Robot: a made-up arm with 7 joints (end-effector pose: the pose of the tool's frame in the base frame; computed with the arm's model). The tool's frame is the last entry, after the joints.
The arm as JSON. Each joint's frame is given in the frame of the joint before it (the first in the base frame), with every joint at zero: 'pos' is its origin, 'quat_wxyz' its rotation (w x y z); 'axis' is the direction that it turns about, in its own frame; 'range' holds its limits. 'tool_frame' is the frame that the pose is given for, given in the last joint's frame.
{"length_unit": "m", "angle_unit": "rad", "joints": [
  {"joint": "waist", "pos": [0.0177, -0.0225, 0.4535], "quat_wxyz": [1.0, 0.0, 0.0, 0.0], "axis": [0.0, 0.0, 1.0], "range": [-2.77, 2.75]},
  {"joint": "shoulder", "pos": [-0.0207, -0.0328, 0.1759], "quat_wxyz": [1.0, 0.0, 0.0, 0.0], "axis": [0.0, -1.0, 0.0], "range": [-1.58, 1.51]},
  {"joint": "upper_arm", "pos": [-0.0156, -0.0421, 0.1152], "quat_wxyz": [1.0, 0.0, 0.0, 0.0], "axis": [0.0, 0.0, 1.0], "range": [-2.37, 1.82]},
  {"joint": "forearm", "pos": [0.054, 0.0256, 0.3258], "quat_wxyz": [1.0, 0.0, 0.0, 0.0], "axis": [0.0, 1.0, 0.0], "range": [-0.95, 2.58]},
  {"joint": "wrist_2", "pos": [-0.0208, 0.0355, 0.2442], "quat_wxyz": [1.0, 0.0, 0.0, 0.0], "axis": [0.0, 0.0, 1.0], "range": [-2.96, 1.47]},
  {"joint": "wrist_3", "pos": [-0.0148, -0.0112, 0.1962], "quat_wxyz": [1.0, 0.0, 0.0, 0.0], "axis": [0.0, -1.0, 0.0], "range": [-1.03, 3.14]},
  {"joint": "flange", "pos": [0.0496, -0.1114, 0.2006], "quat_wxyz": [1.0, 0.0, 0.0, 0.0], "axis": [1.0, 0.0, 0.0], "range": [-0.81, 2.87]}
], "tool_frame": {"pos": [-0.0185, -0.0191, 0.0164], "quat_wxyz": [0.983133, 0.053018, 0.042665, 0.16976]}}
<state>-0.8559 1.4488 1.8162 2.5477 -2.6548 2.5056 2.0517</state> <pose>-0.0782 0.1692 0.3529 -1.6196 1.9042 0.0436</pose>
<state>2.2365 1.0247 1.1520 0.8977 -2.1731 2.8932 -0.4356</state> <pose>0.2675 -0.6428 0.8448 -0.8680 2.6523 1.2183</pose>
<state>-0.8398 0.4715 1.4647 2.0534 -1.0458 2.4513 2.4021</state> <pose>0.0787 0.4651 1.0000 1.0437 0.9140 1.3376</pose>
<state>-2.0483 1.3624 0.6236 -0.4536 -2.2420 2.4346 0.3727</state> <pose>0.4558 0.6079 0.5127 1.9063 0.2648 0.5982</pose>
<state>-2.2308 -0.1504 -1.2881 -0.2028 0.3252 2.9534 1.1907</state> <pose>-0.0005 0.0468 1.3267 -1.6267 0.3463 0.0555</pose>
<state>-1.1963 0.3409 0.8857 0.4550 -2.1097 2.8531 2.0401</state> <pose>0.0097 0.3717 1.2792 -0.9993 -0.0062 0.8893</pose>
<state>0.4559 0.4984 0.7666 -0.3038 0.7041 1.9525 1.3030</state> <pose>-0.2069 -0.4680 1.3333 -0.9127 0.5781 -1.7586</pose>
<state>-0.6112 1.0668 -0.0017 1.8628 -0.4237 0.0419 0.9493</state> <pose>-0.0578 -0.1556 1.3737 1.0205 0.1089 -0.9440</pose>
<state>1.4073 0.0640 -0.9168 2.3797 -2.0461 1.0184 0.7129</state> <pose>0.3969 0.4067 0.7407 -1.4103 0.7222 0.5139</pose>
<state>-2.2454 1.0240 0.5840 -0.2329 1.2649 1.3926 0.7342</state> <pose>0.3321 0.7365 1.1887 -0.4141 -0.3242 1.0664</pose>
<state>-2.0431 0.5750 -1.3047 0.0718 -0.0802 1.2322 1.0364</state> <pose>0.3405 0.5491 1.3962 -1.9146 -1.1207 -1.5300</pose>
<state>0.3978 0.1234 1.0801 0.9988 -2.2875 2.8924 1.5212</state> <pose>-0.2563 0.1291 1.2573 -1.2829 -0.6521 2.5175</pose>
